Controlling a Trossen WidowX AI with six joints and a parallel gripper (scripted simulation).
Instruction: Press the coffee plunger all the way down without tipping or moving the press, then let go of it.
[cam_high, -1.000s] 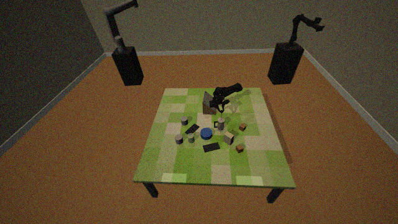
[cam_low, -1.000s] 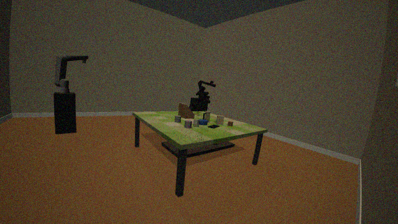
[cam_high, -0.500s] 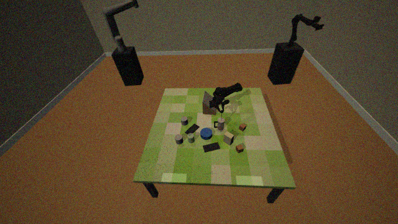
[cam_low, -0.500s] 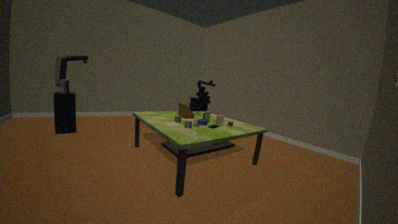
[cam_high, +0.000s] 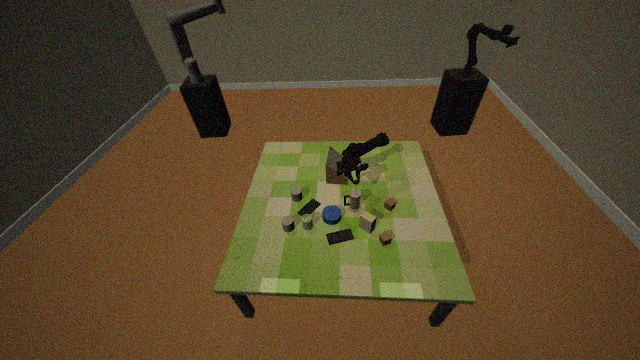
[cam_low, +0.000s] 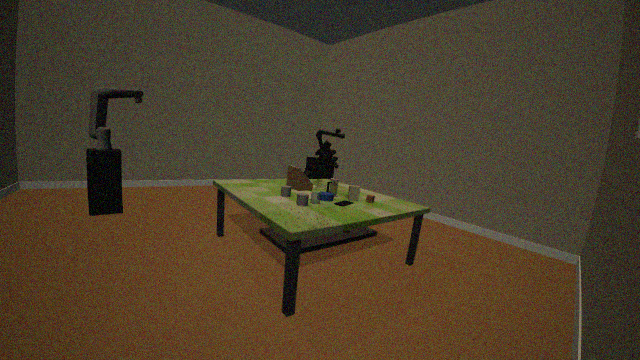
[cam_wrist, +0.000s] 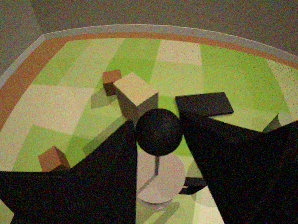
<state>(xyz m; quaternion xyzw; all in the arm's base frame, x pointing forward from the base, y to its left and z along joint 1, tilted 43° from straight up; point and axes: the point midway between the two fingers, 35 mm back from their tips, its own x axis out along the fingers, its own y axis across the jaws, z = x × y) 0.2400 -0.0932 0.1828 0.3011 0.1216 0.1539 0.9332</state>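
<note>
The coffee press is 1 cm behind my gripper tip, 2 cm to the right of it and 12 cm below it. Round my gripper tip: blue disc 5 cm ahead, 15 cm to the right, 21 cm below; then tan box 16 cm ahead, 5 cm to the left, 18 cm below.
</note>
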